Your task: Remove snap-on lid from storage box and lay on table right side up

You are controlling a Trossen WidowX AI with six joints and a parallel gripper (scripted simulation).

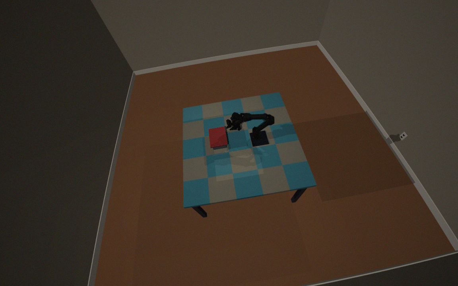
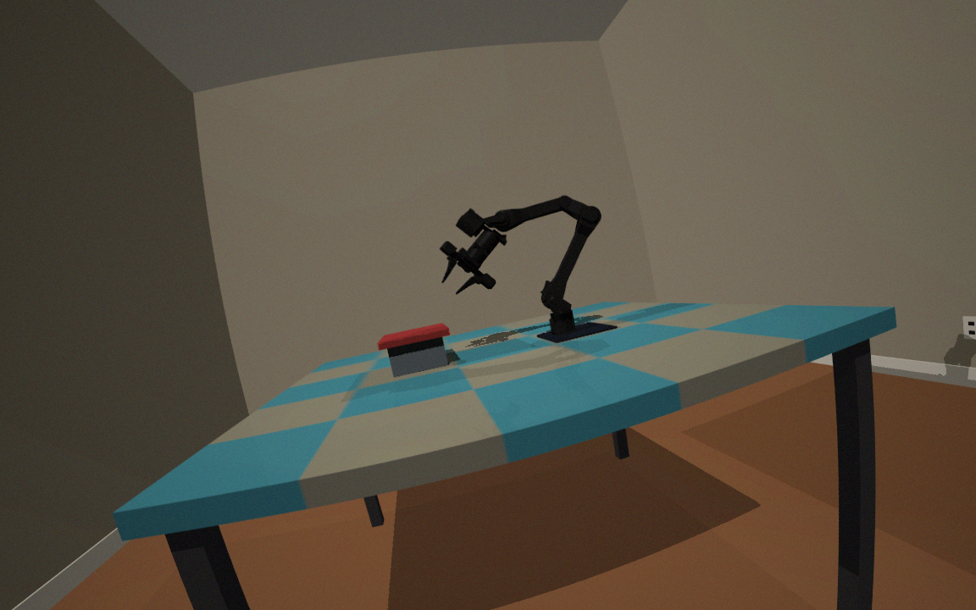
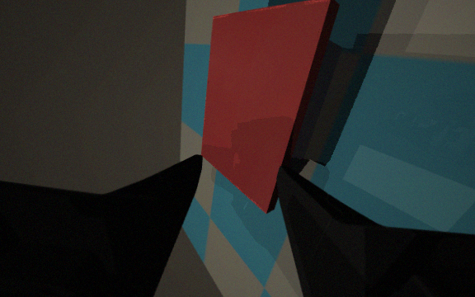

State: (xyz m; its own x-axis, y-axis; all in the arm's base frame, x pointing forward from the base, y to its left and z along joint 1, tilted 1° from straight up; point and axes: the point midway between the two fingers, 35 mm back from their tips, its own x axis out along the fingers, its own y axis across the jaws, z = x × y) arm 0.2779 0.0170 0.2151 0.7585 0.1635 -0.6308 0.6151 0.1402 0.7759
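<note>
The red lid lies 12 cm ahead of my gripper tip, 2 cm to the left of it and 11 cm below it. From my gripper tip the other things lie so: storage box (12 cm ahead, 2 cm to the left, 15 cm below).
</note>
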